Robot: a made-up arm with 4 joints.
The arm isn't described. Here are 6 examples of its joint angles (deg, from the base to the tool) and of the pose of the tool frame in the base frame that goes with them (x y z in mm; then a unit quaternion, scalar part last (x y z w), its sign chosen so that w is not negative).
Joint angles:
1: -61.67 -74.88 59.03 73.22
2: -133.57 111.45 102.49 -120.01
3: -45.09 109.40 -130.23 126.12
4: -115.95 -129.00 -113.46 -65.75
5: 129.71 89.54 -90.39 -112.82
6: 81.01 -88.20 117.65 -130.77
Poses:
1: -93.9 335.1 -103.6 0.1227 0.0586 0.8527 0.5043
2: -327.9 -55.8 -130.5 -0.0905 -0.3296 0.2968 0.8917
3: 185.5 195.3 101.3 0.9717 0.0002 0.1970 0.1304
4: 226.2 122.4 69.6 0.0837 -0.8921 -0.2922 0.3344
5: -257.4 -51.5 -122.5 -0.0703 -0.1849 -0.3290 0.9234
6: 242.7 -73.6 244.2 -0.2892 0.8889 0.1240 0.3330
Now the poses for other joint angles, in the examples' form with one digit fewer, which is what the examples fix.
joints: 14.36 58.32 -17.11 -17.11
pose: -124 -11 -125 -0.073 0.360 -0.025 0.930
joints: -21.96 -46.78 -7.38 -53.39
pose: 482 223 -119 0.083 -0.764 0.126 0.628
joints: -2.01 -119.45 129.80 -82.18
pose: -74 308 94 -0.865 0.402 -0.288 0.085
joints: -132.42 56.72 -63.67 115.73
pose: -71 97 111 -0.961 -0.078 -0.054 0.260
